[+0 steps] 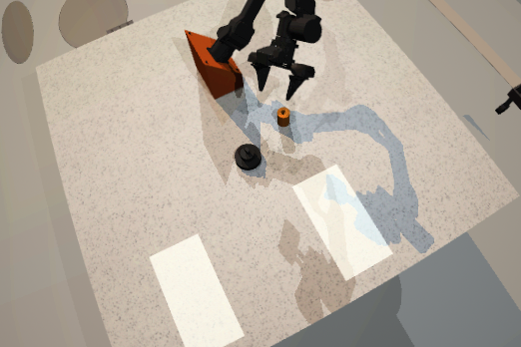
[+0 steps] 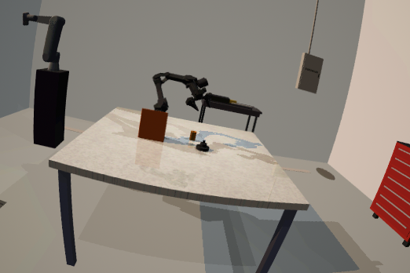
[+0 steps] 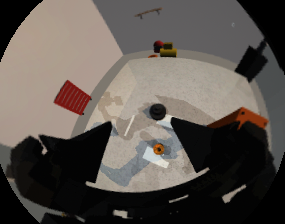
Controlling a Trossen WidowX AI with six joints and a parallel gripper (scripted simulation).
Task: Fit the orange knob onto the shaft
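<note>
Right now the orange knob is 30 mm behind my gripper tip, 50 mm to the left of it and 210 mm below it. Round my gripper tip: dark round pedestal: 20 mm ahead, 110 mm to the right, 210 mm below.
</note>
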